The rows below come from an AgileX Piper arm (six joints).
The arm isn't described. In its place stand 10 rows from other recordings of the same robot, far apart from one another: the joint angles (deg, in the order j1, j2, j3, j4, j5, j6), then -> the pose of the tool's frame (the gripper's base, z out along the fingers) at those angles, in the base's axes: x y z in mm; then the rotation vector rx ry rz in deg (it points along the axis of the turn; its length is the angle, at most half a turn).
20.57 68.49 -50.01 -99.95 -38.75 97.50 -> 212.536 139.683 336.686 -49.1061 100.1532 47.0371
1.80 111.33 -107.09 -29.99 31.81 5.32 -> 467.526 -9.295 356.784 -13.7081 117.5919 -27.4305
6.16 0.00 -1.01 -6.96 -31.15 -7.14 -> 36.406 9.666 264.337 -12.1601 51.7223 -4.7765
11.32 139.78 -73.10 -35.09 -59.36 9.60 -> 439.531 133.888 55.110 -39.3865 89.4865 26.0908
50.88 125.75 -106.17 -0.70 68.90 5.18 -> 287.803 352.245 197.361 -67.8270 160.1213 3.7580
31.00 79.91 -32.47 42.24 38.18 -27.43 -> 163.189 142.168 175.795 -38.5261 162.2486 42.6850
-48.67 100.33 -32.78 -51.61 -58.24 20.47 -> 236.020 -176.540 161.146 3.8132 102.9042 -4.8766
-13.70 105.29 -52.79 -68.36 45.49 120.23 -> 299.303 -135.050 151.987 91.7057 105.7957 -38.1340
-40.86 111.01 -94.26 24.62 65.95 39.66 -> 331.366 -240.859 261.710 114.3461 117.9152 34.0404
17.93 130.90 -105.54 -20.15 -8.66 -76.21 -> 517.681 172.467 225.280 -91.7056 56.7751 -52.6896
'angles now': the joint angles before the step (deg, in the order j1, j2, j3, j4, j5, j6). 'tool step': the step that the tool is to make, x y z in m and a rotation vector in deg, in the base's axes. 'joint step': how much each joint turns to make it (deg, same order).
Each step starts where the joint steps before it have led.
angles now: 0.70, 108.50, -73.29, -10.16, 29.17, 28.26
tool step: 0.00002, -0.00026, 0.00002, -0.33, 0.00, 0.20
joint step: 0.00, 0.00, 0.00, -0.38, 0.00, -0.01
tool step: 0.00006, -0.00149, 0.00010, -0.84, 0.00, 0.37
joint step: -0.11, 0.00, 0.00, -0.98, 0.01, 0.02
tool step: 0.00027, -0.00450, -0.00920, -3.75, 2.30, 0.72
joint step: 0.00, 1.30, 0.00, -5.31, 1.32, 2.01
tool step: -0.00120, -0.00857, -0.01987, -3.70, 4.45, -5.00
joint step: 0.00, 2.84, 0.00, -8.52, 3.78, 9.67
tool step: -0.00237, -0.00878, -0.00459, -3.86, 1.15, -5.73
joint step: 0.00, 0.89, 0.00, -7.95, 3.66, 9.97
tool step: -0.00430, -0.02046, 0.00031, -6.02, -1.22, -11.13
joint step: -1.04, 0.66, 0.00, -10.98, 5.92, 15.76
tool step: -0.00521, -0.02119, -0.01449, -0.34, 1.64, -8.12
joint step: -2.72, 2.19, 0.00, -0.67, 2.79, 5.12
